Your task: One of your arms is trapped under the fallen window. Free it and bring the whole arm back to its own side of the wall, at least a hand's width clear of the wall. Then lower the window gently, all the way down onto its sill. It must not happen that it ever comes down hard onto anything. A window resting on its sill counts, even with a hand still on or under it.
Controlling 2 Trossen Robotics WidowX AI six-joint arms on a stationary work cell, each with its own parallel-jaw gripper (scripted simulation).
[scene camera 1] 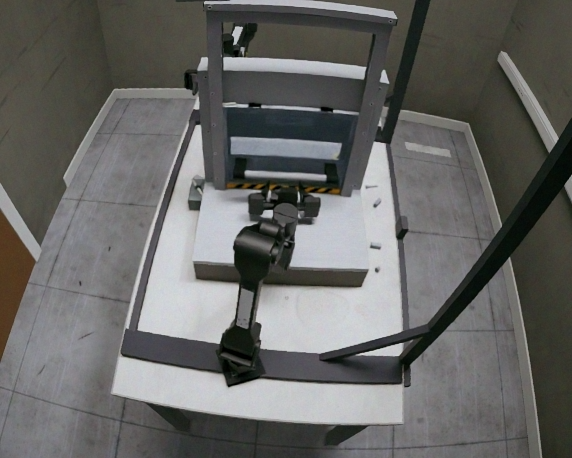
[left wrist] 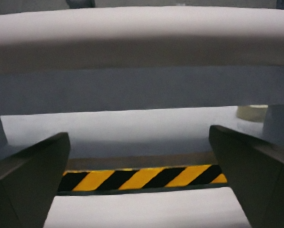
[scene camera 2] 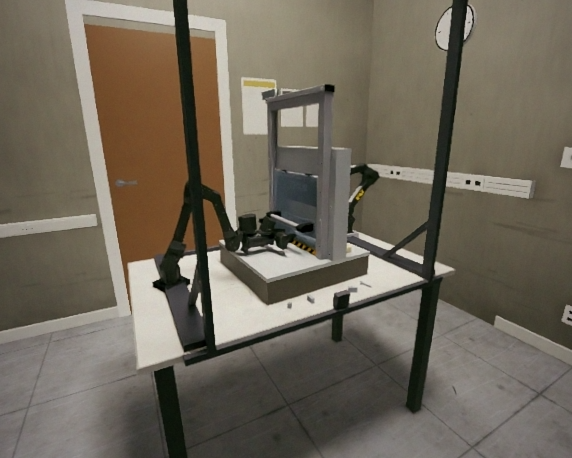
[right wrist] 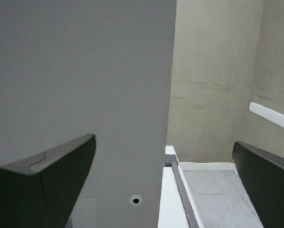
Path:
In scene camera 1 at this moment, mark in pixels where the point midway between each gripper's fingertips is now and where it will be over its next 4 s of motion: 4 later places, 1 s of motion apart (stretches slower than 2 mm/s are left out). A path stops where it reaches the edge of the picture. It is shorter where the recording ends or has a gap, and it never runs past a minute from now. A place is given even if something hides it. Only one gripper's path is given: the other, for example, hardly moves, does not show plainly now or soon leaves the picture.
My left gripper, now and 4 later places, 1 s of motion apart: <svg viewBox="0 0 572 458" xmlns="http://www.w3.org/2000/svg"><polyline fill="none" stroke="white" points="284,181 283,183 277,183 256,198 200,176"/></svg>

